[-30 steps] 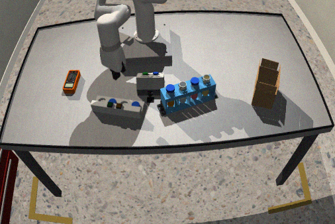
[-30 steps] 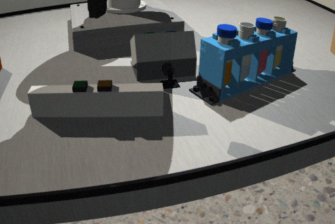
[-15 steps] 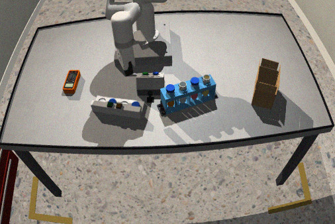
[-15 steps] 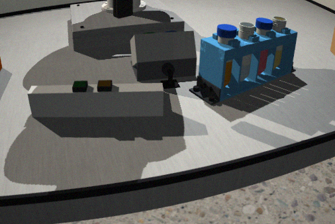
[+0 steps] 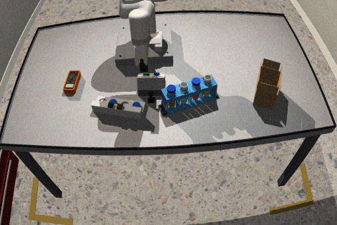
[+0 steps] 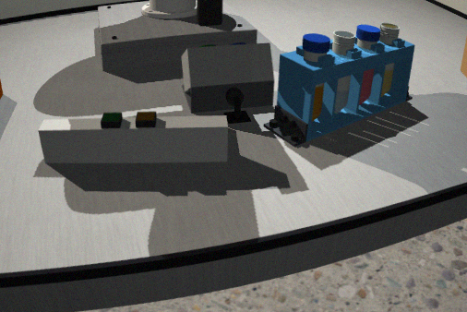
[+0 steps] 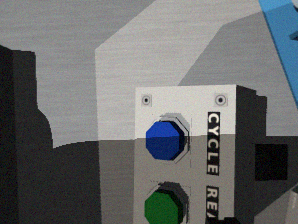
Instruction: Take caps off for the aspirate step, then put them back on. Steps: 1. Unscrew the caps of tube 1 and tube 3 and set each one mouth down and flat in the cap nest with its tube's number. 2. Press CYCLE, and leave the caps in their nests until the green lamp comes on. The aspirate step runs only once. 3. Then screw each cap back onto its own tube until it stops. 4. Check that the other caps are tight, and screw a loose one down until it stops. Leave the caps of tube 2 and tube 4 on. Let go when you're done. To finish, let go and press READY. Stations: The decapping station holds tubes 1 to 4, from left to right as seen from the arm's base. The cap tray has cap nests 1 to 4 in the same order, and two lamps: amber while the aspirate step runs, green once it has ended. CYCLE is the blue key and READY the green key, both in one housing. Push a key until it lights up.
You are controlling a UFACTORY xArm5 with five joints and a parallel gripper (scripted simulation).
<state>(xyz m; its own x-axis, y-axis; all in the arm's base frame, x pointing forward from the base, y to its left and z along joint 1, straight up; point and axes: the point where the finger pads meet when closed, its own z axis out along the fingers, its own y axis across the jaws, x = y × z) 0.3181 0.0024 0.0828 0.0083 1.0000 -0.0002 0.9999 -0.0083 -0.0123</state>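
The blue key is 6 cm below my hand, 5 cm to the left of it and 3 cm behind it. Also, from my hand: green key 6 cm below, 3 cm behind; then grey key housing 8 cm below, 3 cm to the left, 1 cm behind; then blue cap 21 cm to the left, 7 cm ahead, 2 cm below.
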